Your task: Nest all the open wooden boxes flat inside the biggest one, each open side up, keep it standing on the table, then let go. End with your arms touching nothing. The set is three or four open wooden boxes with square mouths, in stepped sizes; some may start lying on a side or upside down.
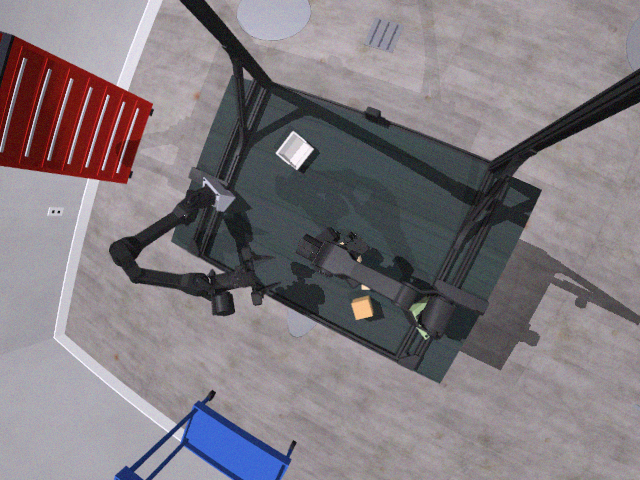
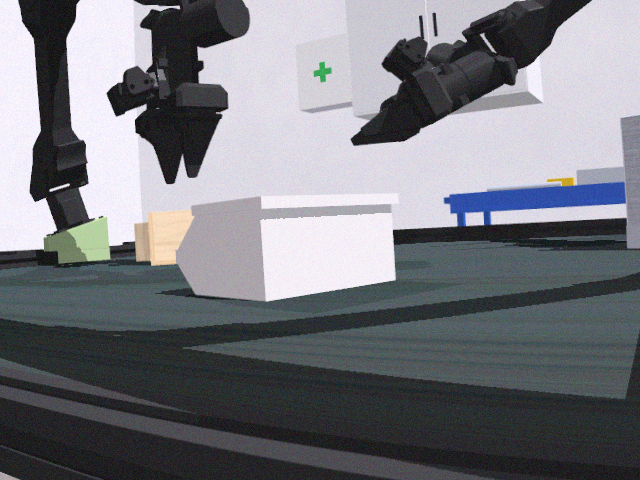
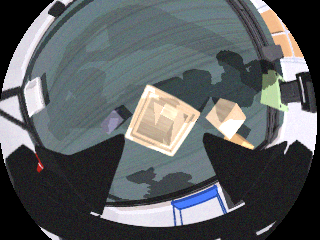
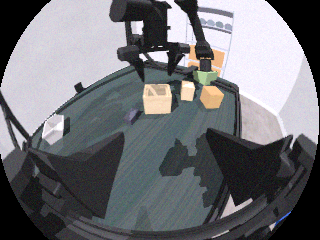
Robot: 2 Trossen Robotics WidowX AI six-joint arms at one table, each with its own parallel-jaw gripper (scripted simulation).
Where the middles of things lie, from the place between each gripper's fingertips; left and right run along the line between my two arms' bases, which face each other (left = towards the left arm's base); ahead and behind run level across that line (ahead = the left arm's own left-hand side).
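Labels:
White bin (image 2: pixel 265 248): left hand 34 cm to the left of it, 23 cm past it, 11 cm above it.
White bin, from right hand: 150 mm to the right, 390 mm behind, 130 mm below.

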